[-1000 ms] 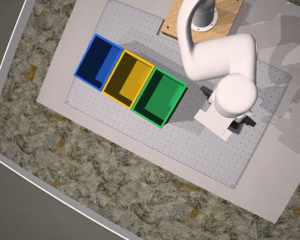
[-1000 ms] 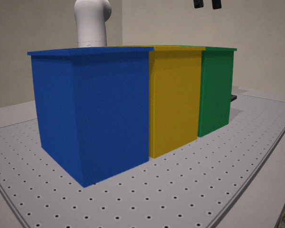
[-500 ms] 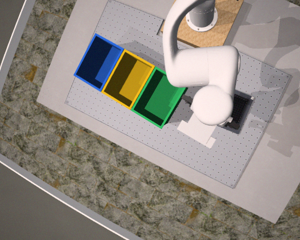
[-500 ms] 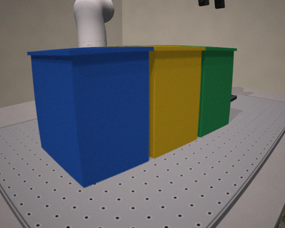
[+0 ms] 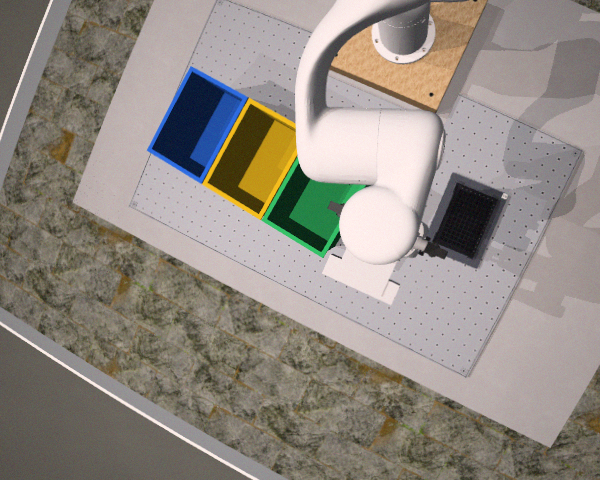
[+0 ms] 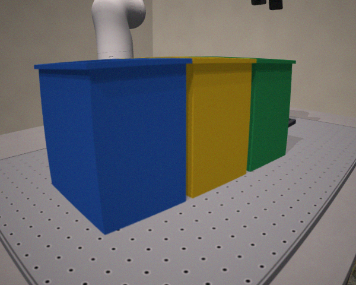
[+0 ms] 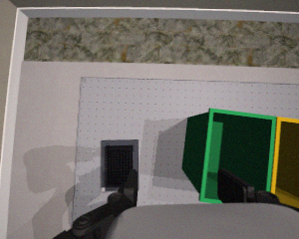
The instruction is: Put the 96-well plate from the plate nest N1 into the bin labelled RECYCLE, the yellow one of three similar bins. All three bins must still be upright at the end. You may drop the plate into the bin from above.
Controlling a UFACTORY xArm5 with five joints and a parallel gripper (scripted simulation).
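Right now my hand is 40 mm past the 96-well plate, 140 mm to the right of it and 280 mm above it. The rest, counted from my hand: green bin 20 mm behind, 140 mm to the right, 210 mm below; then grey plate nest 40 mm behind, 140 mm to the left, 300 mm below; then yellow bin 60 mm behind, 260 mm to the right, 210 mm below.
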